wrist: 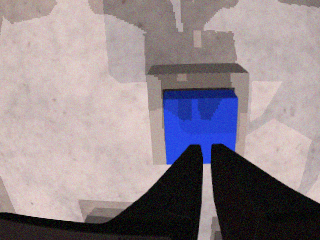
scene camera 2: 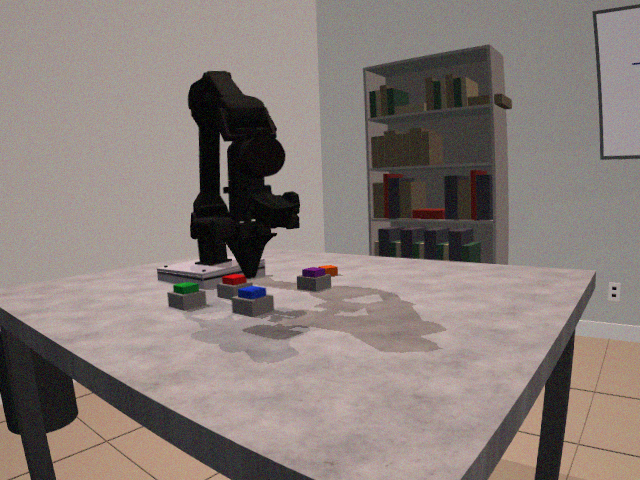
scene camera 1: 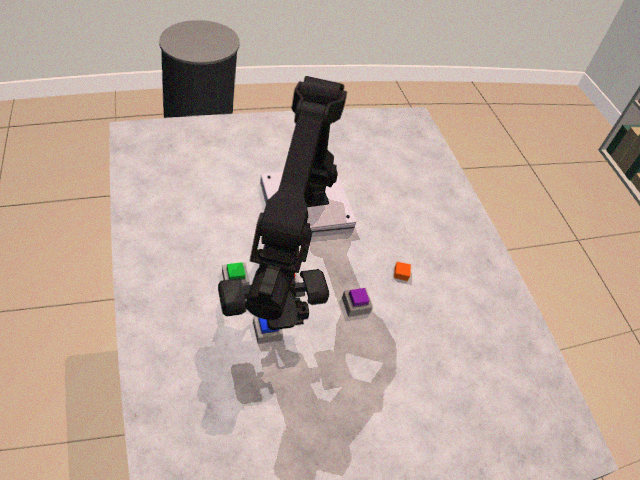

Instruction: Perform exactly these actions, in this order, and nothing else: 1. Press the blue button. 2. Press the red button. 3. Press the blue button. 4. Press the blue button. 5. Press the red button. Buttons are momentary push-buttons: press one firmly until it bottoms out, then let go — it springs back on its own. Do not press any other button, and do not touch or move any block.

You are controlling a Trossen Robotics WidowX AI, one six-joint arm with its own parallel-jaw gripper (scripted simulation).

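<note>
My gripper is shut and holding nothing; you'd find it at my gripper (scene camera 2: 250,278), and it also shows in the wrist view (wrist: 205,154) and in scene camera 1 (scene camera 1: 269,316). There's a blue button (wrist: 204,117) here as well.
</note>
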